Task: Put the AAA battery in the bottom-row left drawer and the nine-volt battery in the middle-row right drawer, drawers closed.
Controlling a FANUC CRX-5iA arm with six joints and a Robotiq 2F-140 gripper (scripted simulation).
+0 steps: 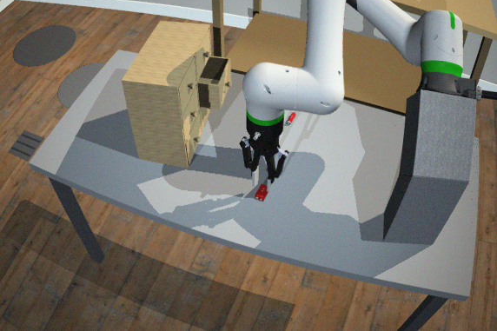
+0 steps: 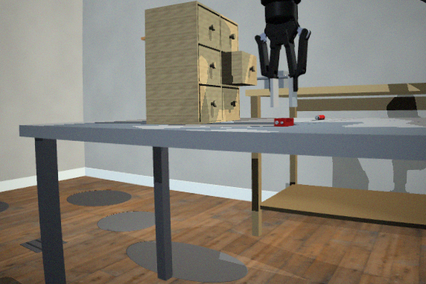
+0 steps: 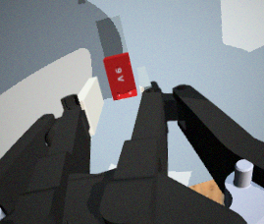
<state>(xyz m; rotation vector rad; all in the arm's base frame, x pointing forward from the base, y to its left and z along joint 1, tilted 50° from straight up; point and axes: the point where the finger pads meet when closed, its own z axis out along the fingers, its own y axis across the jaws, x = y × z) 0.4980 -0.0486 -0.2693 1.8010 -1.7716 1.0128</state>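
The red nine-volt battery lies 70 mm below my hand and 10 mm to the left of it.
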